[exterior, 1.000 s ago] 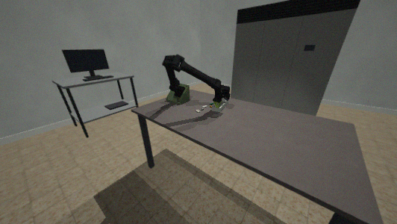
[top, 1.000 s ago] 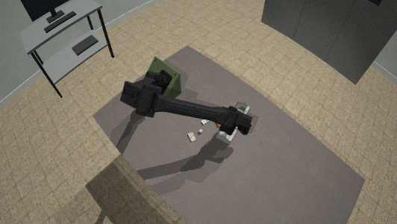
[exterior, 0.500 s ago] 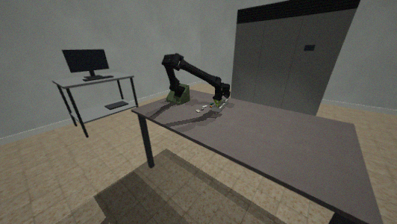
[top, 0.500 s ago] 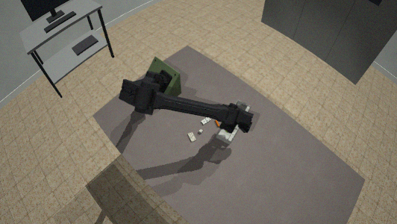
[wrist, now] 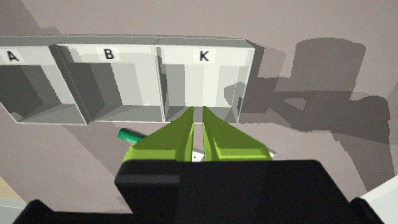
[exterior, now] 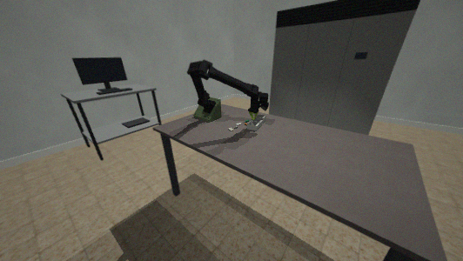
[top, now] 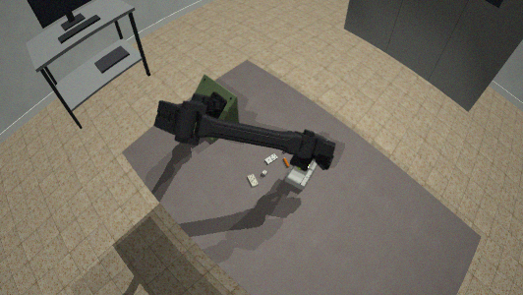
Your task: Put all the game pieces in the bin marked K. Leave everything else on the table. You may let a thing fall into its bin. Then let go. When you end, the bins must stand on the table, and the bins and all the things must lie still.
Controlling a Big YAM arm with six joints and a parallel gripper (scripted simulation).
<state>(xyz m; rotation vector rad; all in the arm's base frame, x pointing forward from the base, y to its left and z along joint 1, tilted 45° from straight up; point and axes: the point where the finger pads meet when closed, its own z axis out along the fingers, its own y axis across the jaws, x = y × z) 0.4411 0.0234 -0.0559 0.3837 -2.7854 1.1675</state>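
Right now my hand is 10 mm past the grey three-part bin, 80 mm to the right of it and 50 mm above it. Also, from my hand: orange cylinder: 80 mm behind, 10 mm to the left, 70 mm below; green cylinder: 120 mm behind, 70 mm to the left, 70 mm below; white die: 110 mm behind, 90 mm to the right, 70 mm below.
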